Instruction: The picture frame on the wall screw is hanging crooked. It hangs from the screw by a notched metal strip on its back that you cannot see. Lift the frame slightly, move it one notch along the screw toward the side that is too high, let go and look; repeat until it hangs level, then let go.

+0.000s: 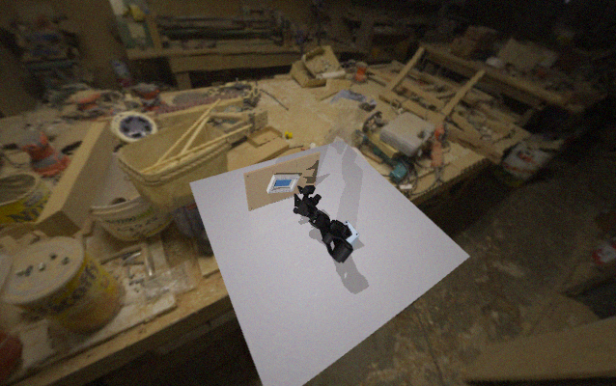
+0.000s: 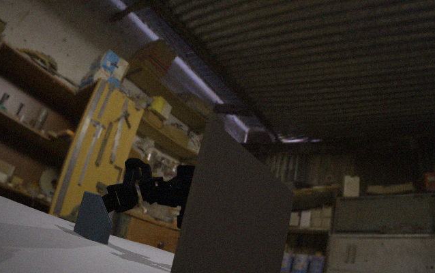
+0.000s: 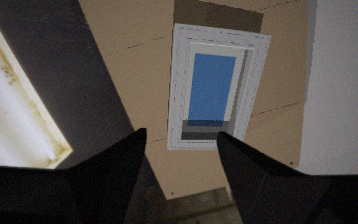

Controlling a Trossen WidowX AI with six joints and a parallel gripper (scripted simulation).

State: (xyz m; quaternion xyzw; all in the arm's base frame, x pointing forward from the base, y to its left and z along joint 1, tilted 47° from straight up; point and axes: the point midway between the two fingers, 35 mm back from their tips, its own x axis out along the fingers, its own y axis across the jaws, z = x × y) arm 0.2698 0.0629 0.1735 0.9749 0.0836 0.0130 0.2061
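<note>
Now: gripper tip 120 mm short of the picture frame, 50 mm above it and 30 mm to the right of it. Also, from my gripper tip: board (140 mm ahead, 60 mm below, 20 mm to the left).
</note>
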